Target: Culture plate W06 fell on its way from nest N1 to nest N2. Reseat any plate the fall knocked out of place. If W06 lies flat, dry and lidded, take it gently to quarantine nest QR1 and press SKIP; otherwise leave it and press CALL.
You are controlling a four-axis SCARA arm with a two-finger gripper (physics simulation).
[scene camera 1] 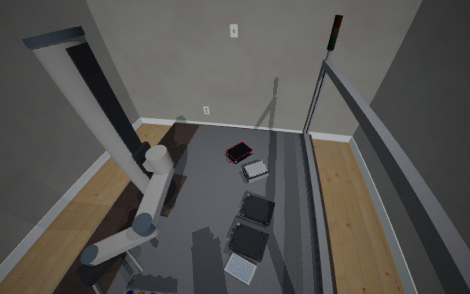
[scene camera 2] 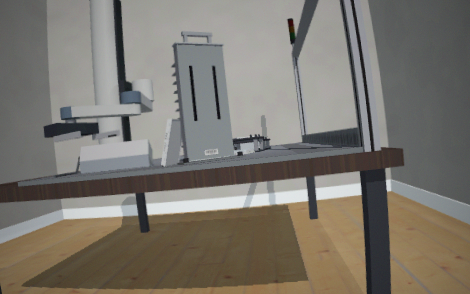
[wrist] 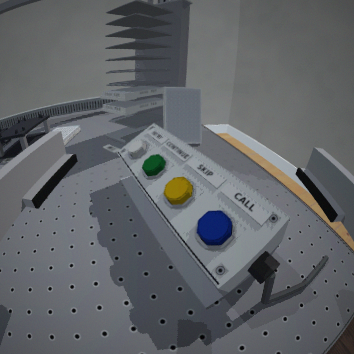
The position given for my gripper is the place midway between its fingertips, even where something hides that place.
Note:
My gripper (scene camera 2: 100,133) holds nothing. Also in view: a button box (scene camera 2: 132,154), a slotted rail (scene camera 2: 349,137) and a railing with signal tower (scene camera 1: 436,231).
My gripper is seen too in the wrist view (wrist: 191,148). The button box shows as well in the wrist view (wrist: 216,230).

